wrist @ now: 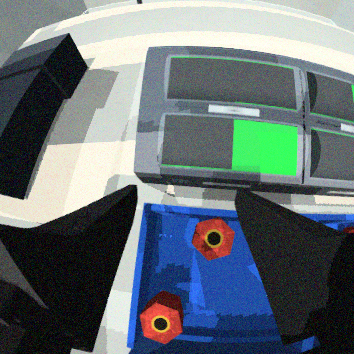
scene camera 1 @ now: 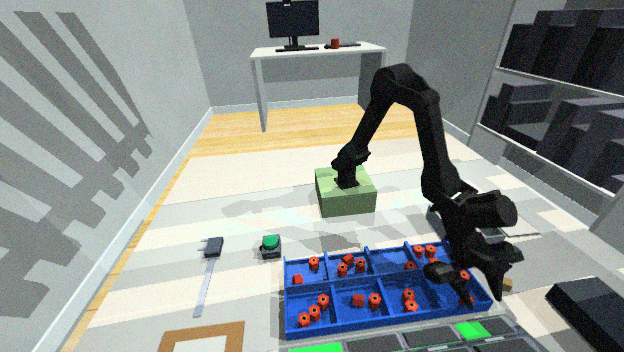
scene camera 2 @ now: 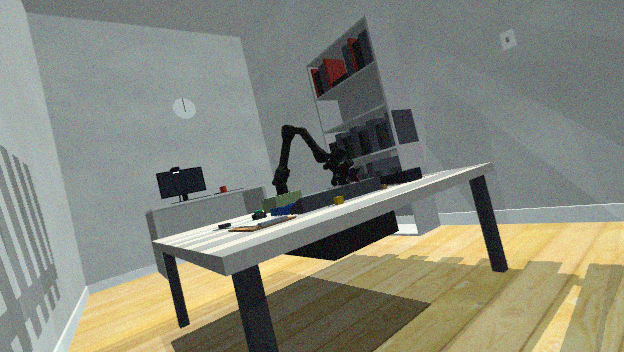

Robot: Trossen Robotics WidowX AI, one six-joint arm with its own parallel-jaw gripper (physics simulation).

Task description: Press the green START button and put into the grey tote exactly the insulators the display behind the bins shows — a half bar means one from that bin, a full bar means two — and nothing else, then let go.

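Visible: a grey tool (scene camera 1: pixel 214 245); a display (wrist: pixel 152 104); a black box (scene camera 1: pixel 584 303), present also in the wrist view (wrist: pixel 46 72); the gripper (scene camera 1: pixel 485 305), likewise present in the wrist view (wrist: pixel 187 194).
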